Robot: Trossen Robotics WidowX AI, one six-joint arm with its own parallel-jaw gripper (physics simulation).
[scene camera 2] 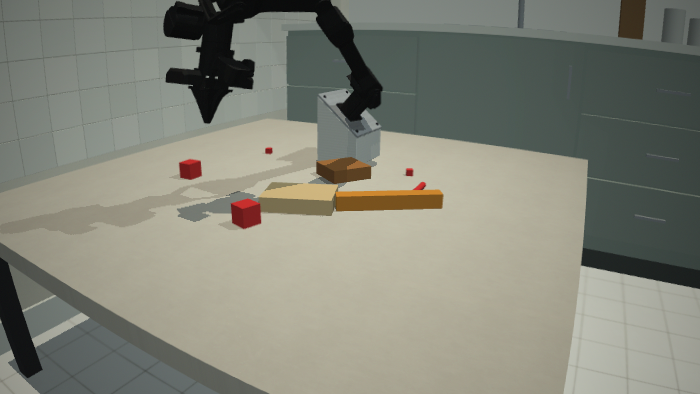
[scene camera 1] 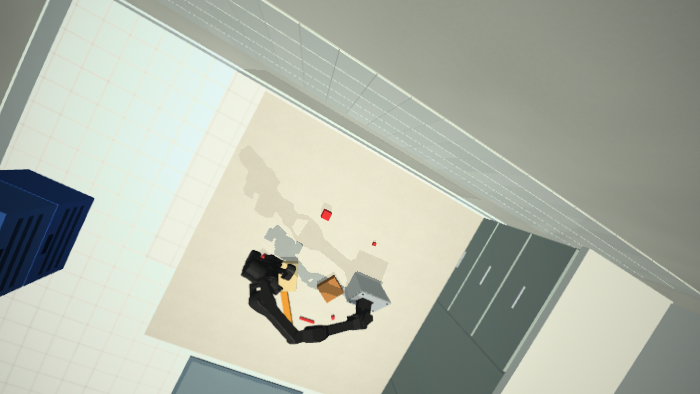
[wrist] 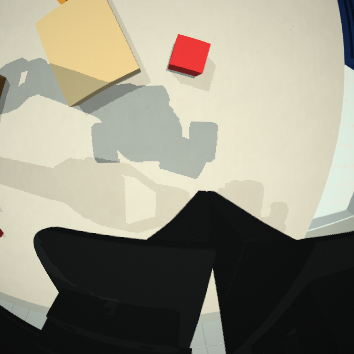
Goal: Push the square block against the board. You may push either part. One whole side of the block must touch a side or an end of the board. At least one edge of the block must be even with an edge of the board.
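Frame: origin at the arm's base, x down, y back, z left, level; metres.
Seen in the pictures: gripper, fingertip midpoint: [scene camera 2: 207, 123] [scene camera 1: 272, 255] [wrist: 204, 198]; arm's base, link origin: [scene camera 2: 349, 112] [scene camera 1: 364, 301].
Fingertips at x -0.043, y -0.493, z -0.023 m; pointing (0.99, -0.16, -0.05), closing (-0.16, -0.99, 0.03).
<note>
Offsets run from my fingertips to a thing's top centre. "spot": to the spot under its first point.
The pale yellow square block @[dy +0.125, dx +0.149, dz +0.130 m] [scene camera 1: 289, 286] [scene camera 2: 298, 193] [wrist: 90, 50] lies flat on the table. The long orange board [scene camera 1: 286, 307] [scene camera 2: 389, 201] lies with one end at a side of the block. They look very close there, but I cannot tell whether they touch along the whole side; their long edges look slightly angled to each other. A corner of the board @[spot: dy +0.159, dx +0.150, dz +0.198 m] [wrist: 62, 1] shows at the top of the wrist view. My gripper [scene camera 2: 207, 121] [wrist: 204, 198] is shut and empty, pointing down high above the table. In the scene camera 1 view the arm hides part of the block.
A brown block @[dy +0.354, dx +0.149, dz +0.092 m] [scene camera 1: 330, 289] [scene camera 2: 344, 171] lies between the pale block and the grey arm base [scene camera 1: 367, 289] [scene camera 2: 336, 130]. A red cube @[dy -0.011, dx +0.141, dz +0.105 m] [scene camera 2: 246, 213] [wrist: 190, 54] stands near the pale block. Another red cube @[dy +0.137, dx +0.141, dz -0.234 m] [scene camera 1: 326, 215] [scene camera 2: 190, 169], small red cubes and a red stick @[dy +0.338, dx +0.167, dz +0.303 m] [scene camera 1: 307, 319] lie about.
</note>
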